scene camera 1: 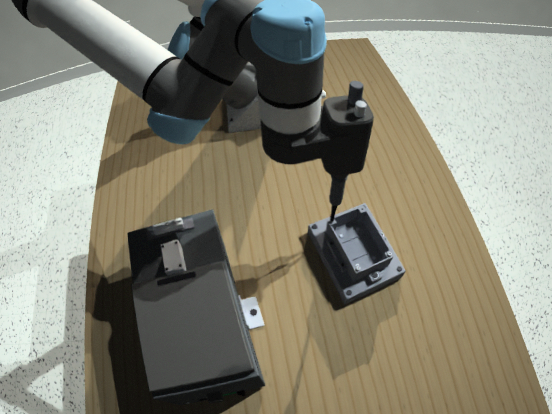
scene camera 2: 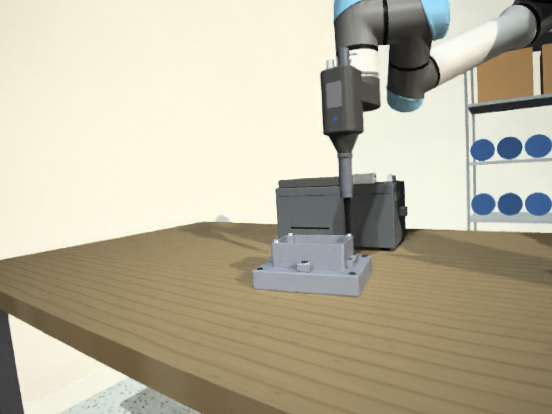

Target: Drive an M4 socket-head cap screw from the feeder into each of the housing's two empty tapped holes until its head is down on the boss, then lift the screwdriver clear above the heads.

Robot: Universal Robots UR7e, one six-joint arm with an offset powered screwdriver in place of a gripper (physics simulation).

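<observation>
The black screwdriver [scene camera 1: 333,219] [scene camera 2: 348,233] points straight down. Its bit tip is at the back left corner of the housing [scene camera 1: 361,246] [scene camera 2: 312,254] in scene camera 1, at or very close to the boss. The tip is too small to tell whether a screw is on it. Small bright round heads show at the housing's front left boss [scene camera 1: 357,267] and front right boss [scene camera 1: 388,254]. The housing sits upright in a grey fixture block [scene camera 1: 370,293] [scene camera 2: 305,284]. The dark screw feeder [scene camera 1: 195,320] [scene camera 2: 310,210] stands apart from the fixture.
A white tab with a dark dot [scene camera 1: 253,312] sticks out beside the feeder. A light plate [scene camera 1: 173,256] is on the feeder's top. The wooden table [scene camera 1: 440,320] [scene camera 2: 200,320] carries everything. A shelf unit with blue round items [scene camera 2: 510,148] stands behind at the right.
</observation>
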